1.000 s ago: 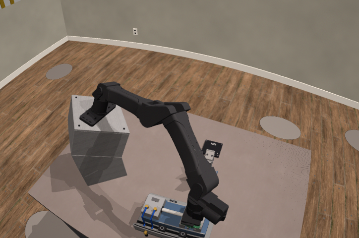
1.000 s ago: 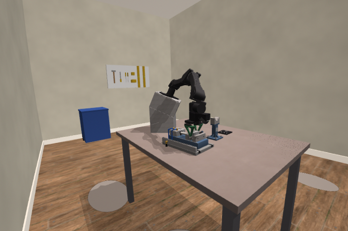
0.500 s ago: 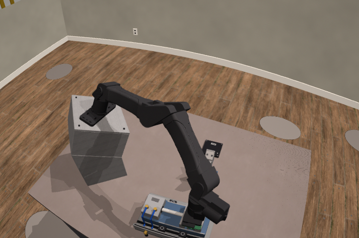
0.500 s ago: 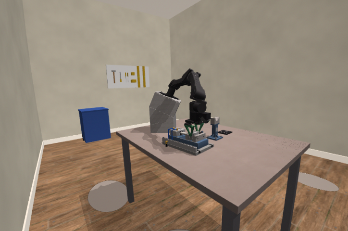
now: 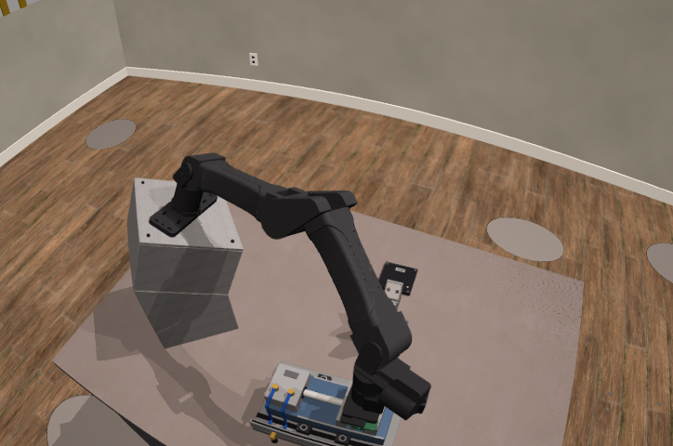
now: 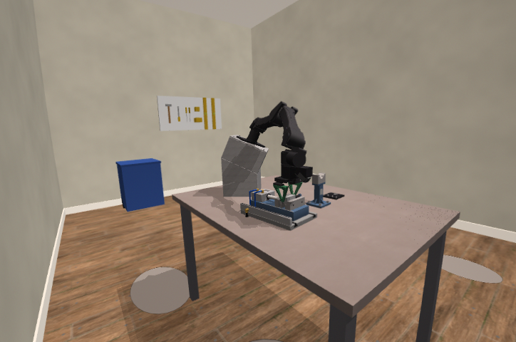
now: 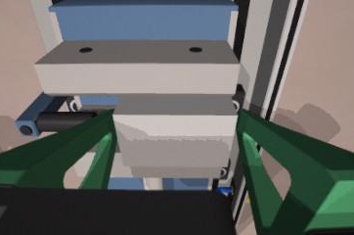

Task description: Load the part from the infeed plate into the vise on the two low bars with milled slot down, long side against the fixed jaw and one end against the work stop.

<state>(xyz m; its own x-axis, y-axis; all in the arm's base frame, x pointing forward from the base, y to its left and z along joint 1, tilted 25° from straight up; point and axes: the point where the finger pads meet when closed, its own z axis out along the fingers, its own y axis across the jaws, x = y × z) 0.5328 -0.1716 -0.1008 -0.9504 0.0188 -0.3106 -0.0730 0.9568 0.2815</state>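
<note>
Now: the part 10 mm below my hand. From my hand the other things lie so: work stop rod 10 mm behind, 70 mm to the left, 10 mm below; then air cylinder 170 mm behind, 10 mm to the left, 20 mm below; then piston rod 90 mm behind, 10 mm to the left, 20 mm below.
</note>
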